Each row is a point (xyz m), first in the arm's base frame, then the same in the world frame.
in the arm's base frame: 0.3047 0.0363 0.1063
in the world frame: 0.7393 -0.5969 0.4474
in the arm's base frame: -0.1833 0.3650 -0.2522
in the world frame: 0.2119 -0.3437 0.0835
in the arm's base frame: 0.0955 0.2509 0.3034
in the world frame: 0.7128 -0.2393 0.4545
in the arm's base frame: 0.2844 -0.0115 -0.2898
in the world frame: 0.5042 -0.8454 0.2410
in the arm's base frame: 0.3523 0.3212 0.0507
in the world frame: 0.8056 -0.4744 0.1883
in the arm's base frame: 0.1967 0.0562 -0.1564
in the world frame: 0.5155 -0.6801 0.2924
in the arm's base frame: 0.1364 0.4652 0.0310
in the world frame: 0.6453 -0.2830 0.1149
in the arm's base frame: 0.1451 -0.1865 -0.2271
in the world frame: 0.3876 -0.8470 0.4419
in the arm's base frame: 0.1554 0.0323 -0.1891
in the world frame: 0.4594 -0.6926 0.2990
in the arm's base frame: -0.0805 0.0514 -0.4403
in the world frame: 0.1357 -0.7032 0.1796
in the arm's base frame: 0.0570 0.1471 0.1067
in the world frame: 0.5567 -0.3983 0.4184
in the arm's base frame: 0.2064 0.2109 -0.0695
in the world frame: 0.5999 -0.5375 0.2281
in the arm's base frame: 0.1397 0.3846 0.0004
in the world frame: 0.6159 -0.3531 0.1557
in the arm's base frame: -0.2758 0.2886 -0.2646
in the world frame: 0.1139 -0.3509 0.1534
